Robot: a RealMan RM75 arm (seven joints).
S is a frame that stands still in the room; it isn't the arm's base.
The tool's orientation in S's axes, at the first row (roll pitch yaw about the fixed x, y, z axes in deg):
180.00, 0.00, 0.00
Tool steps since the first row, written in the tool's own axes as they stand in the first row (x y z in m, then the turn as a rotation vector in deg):
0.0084, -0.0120, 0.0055, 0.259, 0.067, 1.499
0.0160, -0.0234, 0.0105, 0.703, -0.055, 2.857
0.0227, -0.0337, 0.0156, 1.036, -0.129, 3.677
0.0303, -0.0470, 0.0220, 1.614, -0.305, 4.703
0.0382, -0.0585, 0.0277, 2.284, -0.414, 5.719
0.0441, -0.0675, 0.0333, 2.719, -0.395, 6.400
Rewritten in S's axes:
0.0084, 0.0120, -0.0055, 0.259, -0.067, -1.499
0.0160, 0.0234, -0.0105, 0.703, 0.055, -2.857
0.0227, 0.0337, -0.0156, 1.036, 0.129, -3.677
0.0303, 0.0470, -0.0220, 1.614, 0.305, -4.703
0.0382, 0.0585, -0.0277, 2.284, 0.414, -5.719
0.0441, 0.0675, -0.0333, 2.719, 0.395, -6.400

